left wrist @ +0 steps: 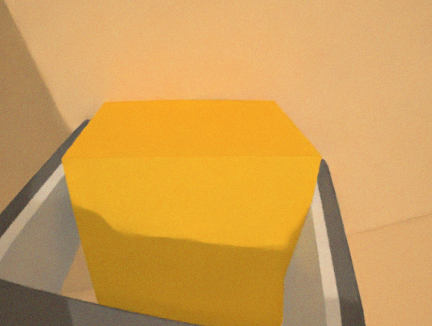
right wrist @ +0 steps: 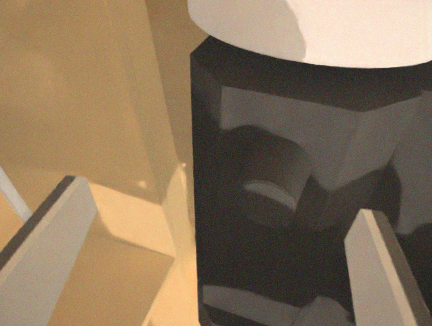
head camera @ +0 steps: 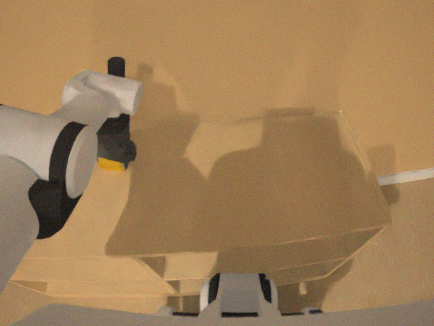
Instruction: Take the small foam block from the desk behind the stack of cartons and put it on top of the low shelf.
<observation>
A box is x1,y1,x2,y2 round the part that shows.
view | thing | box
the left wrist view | left gripper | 0,119,365,325
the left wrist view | small yellow foam block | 62,100,321,325
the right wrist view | right gripper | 0,175,431,325
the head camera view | left gripper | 96,119,136,169
</observation>
